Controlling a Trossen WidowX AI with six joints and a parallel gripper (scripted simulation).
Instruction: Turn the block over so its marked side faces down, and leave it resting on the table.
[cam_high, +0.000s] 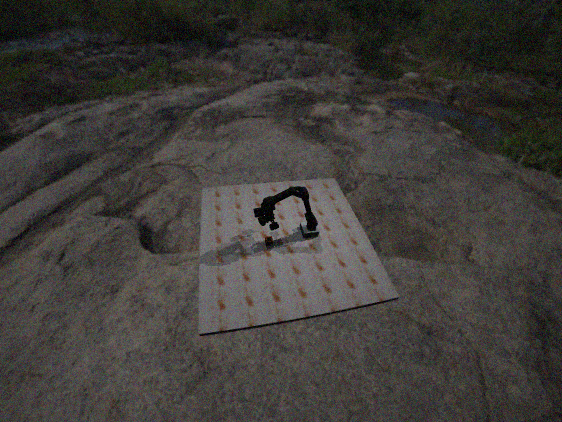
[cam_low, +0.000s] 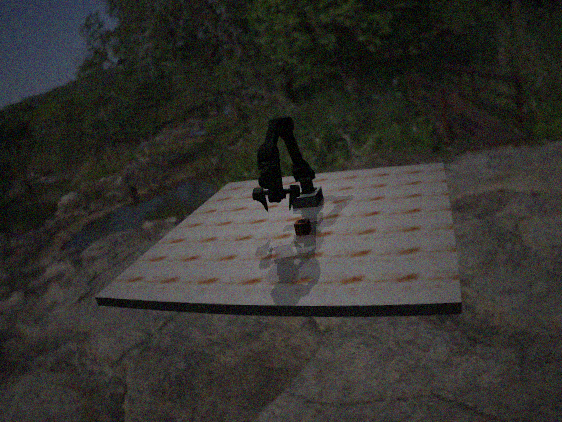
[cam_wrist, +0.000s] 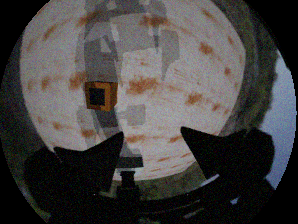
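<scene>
The orange block lies 10 cm to the left of my gripper tip, 5 cm below it and 1 cm ahead of it.
</scene>
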